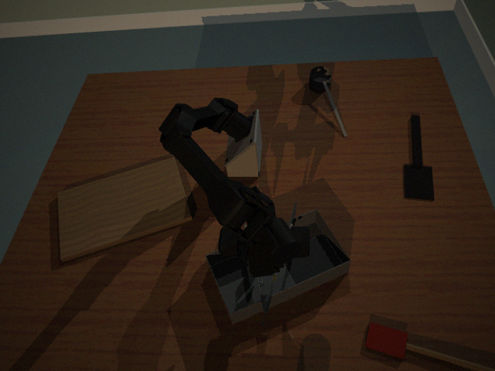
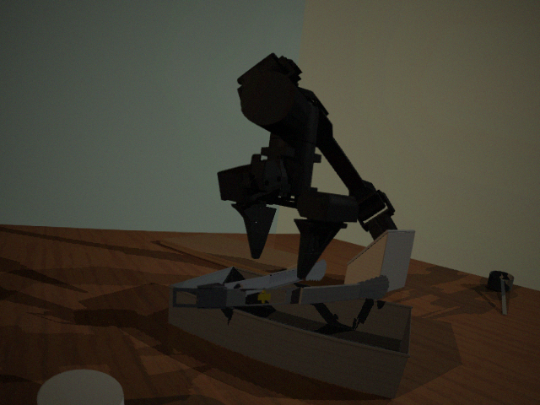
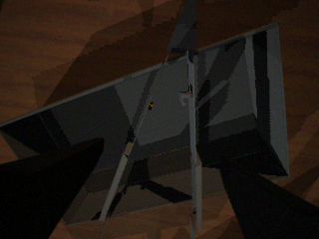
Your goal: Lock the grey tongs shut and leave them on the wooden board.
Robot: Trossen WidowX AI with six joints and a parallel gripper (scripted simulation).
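Right now my gripper tip is 3 cm past the roasting tin, 1 cm to the right of it and 7 cm above it. Round my gripper tip: wooden board: 16 cm behind, 45 cm to the right, 9 cm below; pale round thing: 23 cm ahead, 12 cm to the left, 8 cm below; black spatula: 43 cm behind, 35 cm to the left, 10 cm below.
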